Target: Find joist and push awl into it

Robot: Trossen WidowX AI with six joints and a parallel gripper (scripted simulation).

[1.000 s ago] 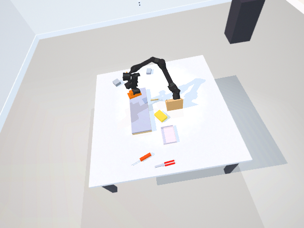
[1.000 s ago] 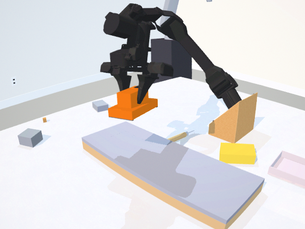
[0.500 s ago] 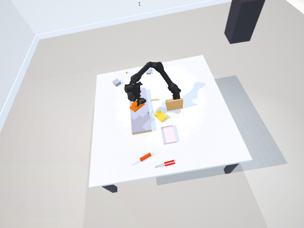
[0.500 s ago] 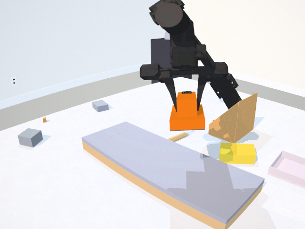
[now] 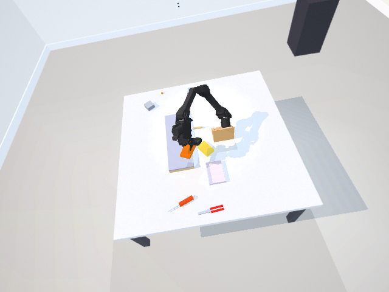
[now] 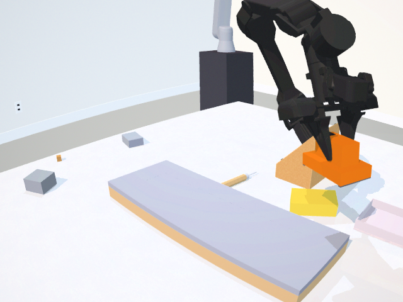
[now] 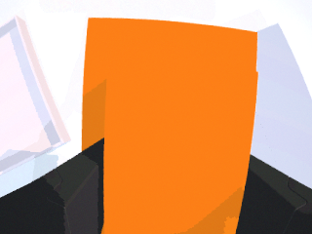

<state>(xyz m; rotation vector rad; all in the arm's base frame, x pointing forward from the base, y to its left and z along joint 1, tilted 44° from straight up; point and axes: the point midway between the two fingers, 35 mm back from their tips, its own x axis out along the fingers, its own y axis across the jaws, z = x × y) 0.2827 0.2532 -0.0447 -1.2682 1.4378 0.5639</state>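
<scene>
The orange stud finder lies 1 cm behind my gripper tip, 2 cm to the right of it and 2 cm above it. Round my gripper tip: yellow block 12 cm behind, 10 cm to the right, 17 cm below; awl 11 cm behind, 32 cm to the right, 18 cm below; pale pink tray 16 cm behind, 10 cm to the left, 17 cm below.
</scene>
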